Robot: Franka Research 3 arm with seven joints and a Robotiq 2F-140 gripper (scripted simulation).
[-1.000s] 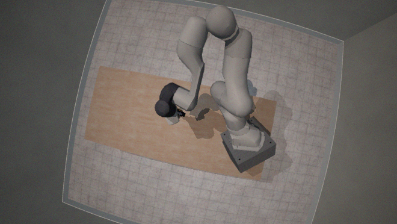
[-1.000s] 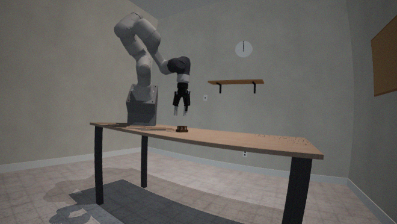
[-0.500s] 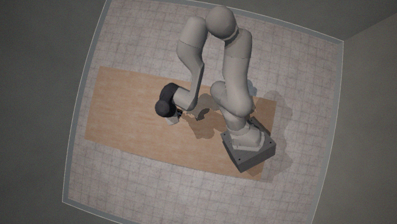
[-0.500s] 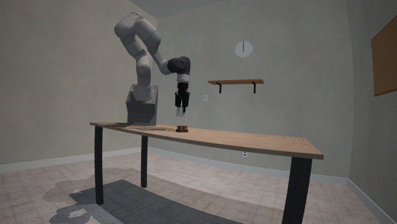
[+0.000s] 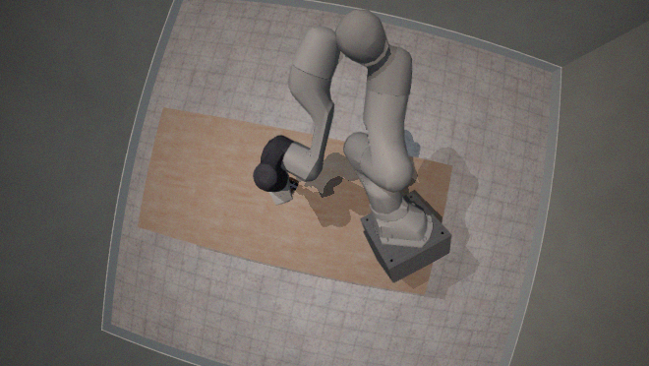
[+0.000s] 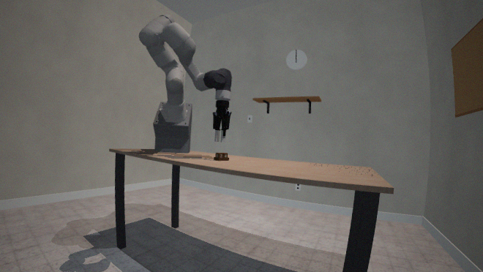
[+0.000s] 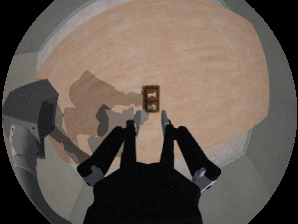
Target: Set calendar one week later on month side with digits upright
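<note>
Right now the calendar cube is 110 mm below my hand.
</note>
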